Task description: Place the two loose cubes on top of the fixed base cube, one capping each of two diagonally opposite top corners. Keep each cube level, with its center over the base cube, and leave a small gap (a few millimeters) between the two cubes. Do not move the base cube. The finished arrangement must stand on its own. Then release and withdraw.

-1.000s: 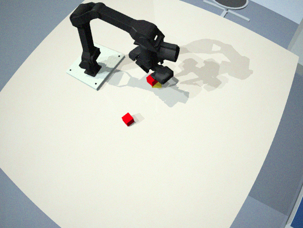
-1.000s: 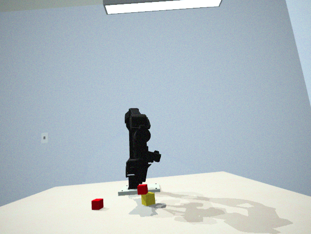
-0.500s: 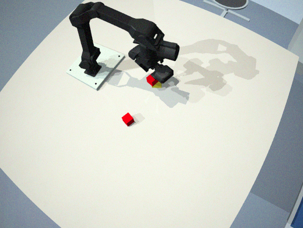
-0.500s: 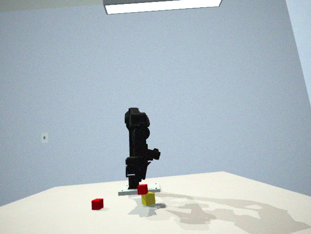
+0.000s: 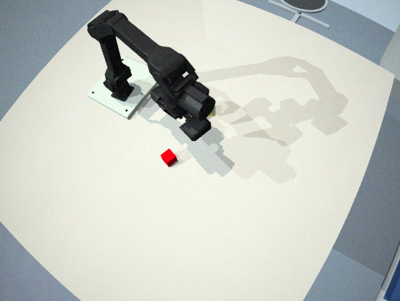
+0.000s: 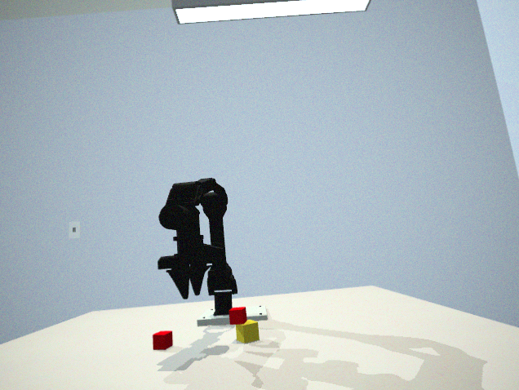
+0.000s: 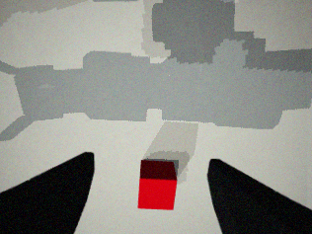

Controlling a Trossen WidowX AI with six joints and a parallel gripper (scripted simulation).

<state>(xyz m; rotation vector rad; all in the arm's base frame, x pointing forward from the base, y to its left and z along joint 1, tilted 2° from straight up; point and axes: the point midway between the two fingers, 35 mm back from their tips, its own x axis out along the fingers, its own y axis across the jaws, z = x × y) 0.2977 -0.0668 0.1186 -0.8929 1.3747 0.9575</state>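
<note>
Right now my gripper tip is 130 mm to the right of the yellow base cube and 90 mm above it.
</note>
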